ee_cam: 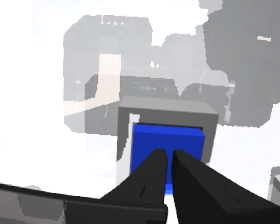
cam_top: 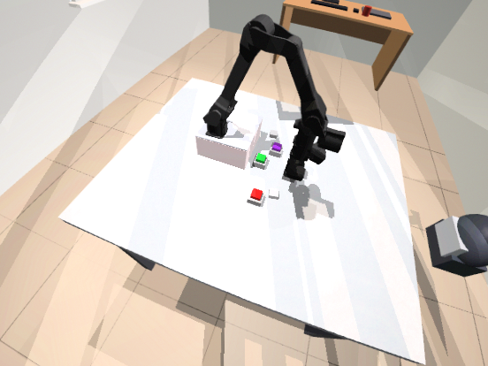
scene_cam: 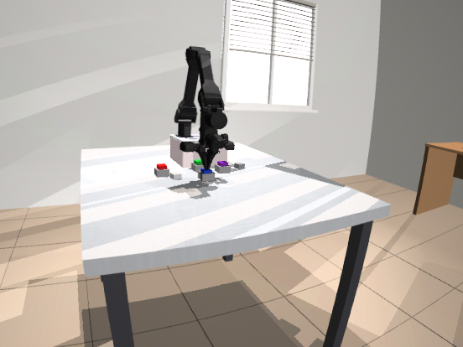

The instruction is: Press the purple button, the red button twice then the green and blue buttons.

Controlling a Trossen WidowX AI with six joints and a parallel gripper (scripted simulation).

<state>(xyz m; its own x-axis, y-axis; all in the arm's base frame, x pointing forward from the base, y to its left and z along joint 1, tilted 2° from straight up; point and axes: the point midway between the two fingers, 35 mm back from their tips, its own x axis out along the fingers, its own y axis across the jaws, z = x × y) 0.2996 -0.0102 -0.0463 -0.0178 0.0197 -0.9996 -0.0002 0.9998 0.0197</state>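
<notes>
Right now my gripper tip is 10 mm above the blue button. The rest, counted from my gripper tip: small white block: 100 mm to the right, 40 mm behind, 20 mm below; purple button: 100 mm to the left, 80 mm behind; green button: 120 mm behind, 20 mm to the left.
</notes>
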